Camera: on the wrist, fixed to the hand. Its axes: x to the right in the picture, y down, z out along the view.
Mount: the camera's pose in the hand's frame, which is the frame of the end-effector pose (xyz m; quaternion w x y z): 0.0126 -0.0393 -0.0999 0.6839 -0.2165 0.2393 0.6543
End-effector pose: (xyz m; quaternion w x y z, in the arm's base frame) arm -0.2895 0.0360 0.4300 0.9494 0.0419 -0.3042 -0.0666
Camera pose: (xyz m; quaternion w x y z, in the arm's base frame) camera -0.2251 -0.0008 0.3514 0.7747 -0.3600 0.0062 0.5198
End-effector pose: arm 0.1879 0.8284 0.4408 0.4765 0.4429 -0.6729 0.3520
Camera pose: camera 0.2555 0.9005 0.4846 0.3525 -0.3248 -0.7122 0.5128
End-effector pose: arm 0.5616 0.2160 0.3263 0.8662 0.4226 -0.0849 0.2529
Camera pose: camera 0.5858 0.2778 0.2410 0.5387 -0.0146 -0.1820 0.8225
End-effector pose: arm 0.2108 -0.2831 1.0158 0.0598 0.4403 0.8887 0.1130
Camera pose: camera 0.1524 -0.3109 1.1024 0.1504 -0.8426 -0.3095 -0.4142
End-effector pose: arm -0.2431 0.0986 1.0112 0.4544 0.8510 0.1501 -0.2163
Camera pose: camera -0.2269 0.2044 1.0263 0.6006 0.6336 -0.2986 0.3855
